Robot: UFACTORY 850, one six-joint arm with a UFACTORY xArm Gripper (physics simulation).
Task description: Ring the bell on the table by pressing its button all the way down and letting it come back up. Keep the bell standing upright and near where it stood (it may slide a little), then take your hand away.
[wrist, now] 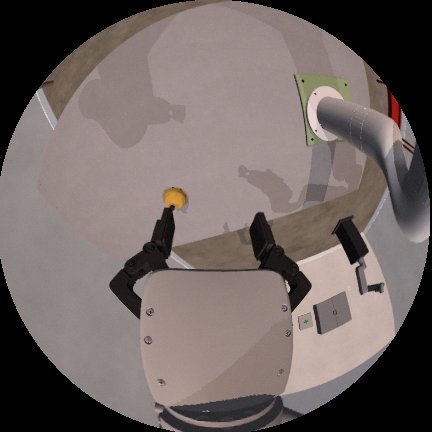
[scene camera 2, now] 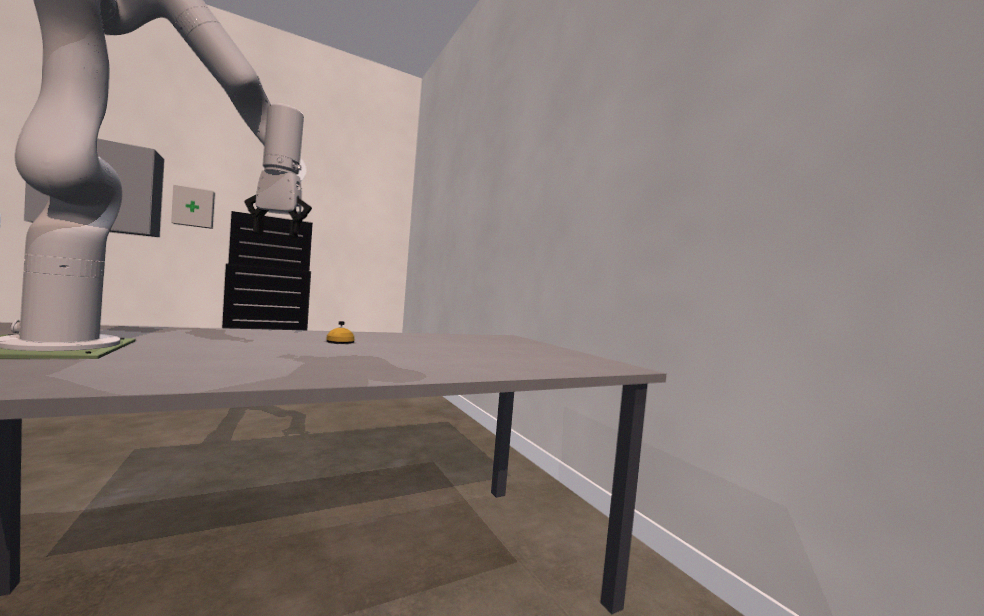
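The bell, a yellow dome (scene camera 2: 340, 335) (wrist: 174, 198) with a small black button (scene camera 2: 341, 323) (wrist: 172, 207) on top, stands upright on the grey table (scene camera 2: 464, 359) (wrist: 215, 150). My gripper (scene camera 2: 275, 231) (wrist: 213, 218) is open and empty. In the scene view it hangs high above the table, to the left of the bell. In the wrist view the bell shows just beyond the tip of the left finger, and that fingertip comes close to the button in the picture. The gripper and the bell are far apart in height.
The arm's base stands on a green plate (scene camera 2: 116, 348) (wrist: 304, 110) at the table's left in the scene view. A black drawer cabinet (scene camera 2: 266, 297) stands behind the table. A grey wall (scene camera 2: 689, 217) rises at the right. Arm shadows lie on the table.
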